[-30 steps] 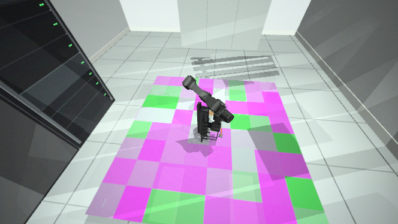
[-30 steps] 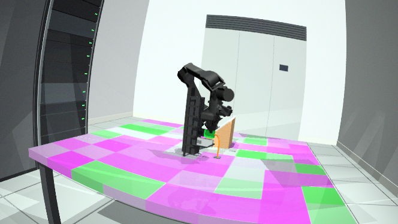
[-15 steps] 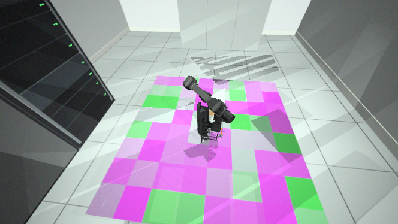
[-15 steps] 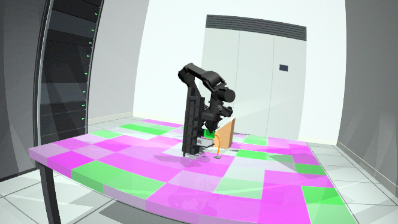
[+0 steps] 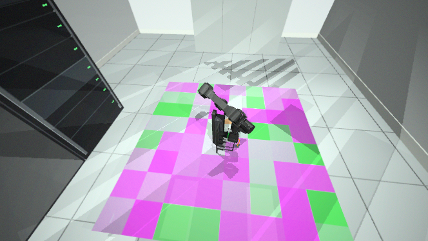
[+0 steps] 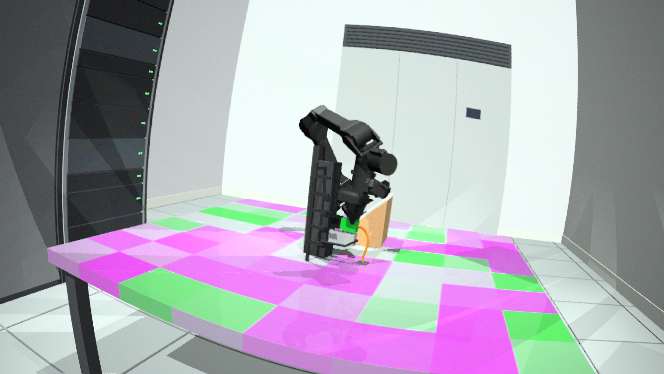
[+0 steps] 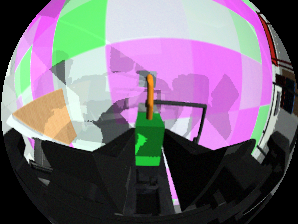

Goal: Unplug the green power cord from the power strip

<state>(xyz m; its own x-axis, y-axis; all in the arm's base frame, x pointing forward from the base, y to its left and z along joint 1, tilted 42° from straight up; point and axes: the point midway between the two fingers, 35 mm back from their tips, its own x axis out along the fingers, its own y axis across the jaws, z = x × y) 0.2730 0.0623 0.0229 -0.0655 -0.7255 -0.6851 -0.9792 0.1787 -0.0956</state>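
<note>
My gripper tip is now 3 cm to the left of the green plug.
</note>
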